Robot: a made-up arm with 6 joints. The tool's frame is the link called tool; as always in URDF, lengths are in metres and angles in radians. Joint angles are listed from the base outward. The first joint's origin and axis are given. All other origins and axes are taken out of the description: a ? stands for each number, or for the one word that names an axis. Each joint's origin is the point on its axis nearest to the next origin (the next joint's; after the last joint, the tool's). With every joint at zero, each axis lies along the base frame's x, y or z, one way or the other. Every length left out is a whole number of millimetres.
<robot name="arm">
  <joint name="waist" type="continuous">
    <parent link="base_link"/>
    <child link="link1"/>
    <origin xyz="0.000 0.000 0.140" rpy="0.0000 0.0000 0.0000"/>
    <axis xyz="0 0 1"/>
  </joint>
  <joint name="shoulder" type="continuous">
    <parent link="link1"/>
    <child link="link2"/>
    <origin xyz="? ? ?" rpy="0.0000 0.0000 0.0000"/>
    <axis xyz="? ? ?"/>
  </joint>
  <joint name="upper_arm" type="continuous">
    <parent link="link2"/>
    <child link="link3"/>
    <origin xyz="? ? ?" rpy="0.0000 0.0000 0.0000"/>
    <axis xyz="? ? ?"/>
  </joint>
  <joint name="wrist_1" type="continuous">
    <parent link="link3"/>
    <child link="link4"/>
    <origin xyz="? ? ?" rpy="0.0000 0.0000 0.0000"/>
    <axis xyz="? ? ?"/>
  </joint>
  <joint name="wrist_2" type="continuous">
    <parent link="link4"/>
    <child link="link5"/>
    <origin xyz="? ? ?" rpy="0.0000 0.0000 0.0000"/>
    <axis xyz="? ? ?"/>
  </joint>
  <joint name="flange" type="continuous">
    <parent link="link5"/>
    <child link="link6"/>
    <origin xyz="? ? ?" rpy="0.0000 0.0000 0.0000"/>
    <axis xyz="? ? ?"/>
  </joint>
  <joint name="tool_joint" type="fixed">
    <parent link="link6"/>
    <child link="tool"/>
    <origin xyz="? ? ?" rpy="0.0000 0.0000 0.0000"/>
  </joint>
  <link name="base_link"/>
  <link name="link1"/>
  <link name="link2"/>
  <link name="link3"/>
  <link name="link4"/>
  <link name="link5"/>
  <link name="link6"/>
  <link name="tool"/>
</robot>
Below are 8 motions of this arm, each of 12 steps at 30 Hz.
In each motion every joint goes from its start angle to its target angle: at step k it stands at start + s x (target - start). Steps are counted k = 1, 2, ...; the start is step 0. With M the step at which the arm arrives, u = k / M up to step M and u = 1 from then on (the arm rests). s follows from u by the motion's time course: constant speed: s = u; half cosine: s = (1 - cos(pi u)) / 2; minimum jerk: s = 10 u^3 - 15 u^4 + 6 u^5.
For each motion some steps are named. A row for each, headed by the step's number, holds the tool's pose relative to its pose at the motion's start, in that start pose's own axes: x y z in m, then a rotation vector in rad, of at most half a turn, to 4 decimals.
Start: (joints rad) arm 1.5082 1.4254 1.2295 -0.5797 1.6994 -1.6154
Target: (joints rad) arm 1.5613 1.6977 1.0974 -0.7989 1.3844 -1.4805
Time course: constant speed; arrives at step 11
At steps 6, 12:
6: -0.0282 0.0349 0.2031 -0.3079 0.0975 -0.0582
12: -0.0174 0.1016 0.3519 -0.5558 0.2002 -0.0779

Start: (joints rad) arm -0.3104 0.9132 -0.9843 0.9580 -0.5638 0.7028
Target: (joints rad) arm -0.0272 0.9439 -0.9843 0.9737 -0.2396 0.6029
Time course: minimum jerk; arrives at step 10
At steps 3, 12:
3: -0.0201 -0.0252 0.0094 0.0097 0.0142 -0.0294
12: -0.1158 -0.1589 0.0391 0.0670 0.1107 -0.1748

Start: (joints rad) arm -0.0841 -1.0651 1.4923 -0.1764 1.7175 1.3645
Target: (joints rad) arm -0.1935 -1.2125 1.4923 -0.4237 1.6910 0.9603
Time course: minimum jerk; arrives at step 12
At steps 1, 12:
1: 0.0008 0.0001 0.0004 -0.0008 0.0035 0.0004
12: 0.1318 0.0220 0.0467 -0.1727 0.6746 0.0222

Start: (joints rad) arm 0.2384 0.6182 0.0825 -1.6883 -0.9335 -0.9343
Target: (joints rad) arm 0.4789 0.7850 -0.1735 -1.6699 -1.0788 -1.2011
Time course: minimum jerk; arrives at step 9
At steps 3, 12:
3: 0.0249 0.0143 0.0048 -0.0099 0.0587 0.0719
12: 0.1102 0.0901 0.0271 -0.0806 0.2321 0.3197

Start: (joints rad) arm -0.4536 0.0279 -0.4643 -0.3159 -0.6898 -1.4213
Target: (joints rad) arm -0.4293 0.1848 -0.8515 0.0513 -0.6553 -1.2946
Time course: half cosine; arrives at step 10
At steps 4, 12:
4: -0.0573 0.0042 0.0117 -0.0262 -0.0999 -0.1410
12: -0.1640 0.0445 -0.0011 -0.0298 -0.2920 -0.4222

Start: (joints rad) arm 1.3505 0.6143 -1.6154 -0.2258 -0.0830 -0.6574
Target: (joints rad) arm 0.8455 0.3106 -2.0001 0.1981 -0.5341 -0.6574
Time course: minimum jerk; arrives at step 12
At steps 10, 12:
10: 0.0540 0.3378 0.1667 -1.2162 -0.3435 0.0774
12: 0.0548 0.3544 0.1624 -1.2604 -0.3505 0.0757

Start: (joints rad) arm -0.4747 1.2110 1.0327 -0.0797 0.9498 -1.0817
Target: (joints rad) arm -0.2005 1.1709 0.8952 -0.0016 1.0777 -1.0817
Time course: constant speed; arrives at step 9
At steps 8, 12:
8: -0.1225 -0.0559 -0.0282 0.0024 -0.0818 -0.2012
12: -0.1379 -0.0617 -0.0311 0.0015 -0.0937 -0.2249

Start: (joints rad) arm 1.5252 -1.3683 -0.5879 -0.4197 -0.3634 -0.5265
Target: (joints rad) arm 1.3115 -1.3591 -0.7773 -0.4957 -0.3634 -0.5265
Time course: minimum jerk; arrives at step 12
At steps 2, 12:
2: 0.0027 -0.0012 -0.0003 0.0025 -0.0007 -0.0004
12: 0.0769 -0.0366 -0.0141 0.0672 -0.0196 -0.0124

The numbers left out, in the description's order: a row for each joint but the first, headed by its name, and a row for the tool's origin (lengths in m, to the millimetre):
shoulder: xyz -0.190 0.310 0.000, axis 1 0 0
upper_arm: xyz 0.000 0.110 0.070, axis 0 1 0
wrist_1: xyz -0.240 0.000 -0.060, axis -1 0 0
wrist_2: xyz 0.000 -0.050 0.120, axis 0 0 -1
flange: xyz -0.060 -0.500 0.000, axis 0 -1 0
tool: xyz 0.080 0.000 0.100

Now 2 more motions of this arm.
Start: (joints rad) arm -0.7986 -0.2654 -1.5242 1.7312 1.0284 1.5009
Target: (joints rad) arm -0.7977 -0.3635 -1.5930 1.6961 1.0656 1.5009
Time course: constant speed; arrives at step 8
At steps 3, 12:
3: -0.0262 0.0012 0.0302 -0.0427 -0.0060 -0.0372
12: -0.0707 0.0071 0.0786 -0.1127 -0.0136 -0.1011

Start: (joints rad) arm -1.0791 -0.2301 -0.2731 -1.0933 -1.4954 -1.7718
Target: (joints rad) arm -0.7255 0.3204 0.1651 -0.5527 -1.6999 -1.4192
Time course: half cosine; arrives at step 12
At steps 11, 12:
11: -0.0554 0.1587 0.0969 -0.1145 -0.3922 0.5207
12: -0.0566 0.1617 0.0986 -0.1180 -0.3990 0.5328

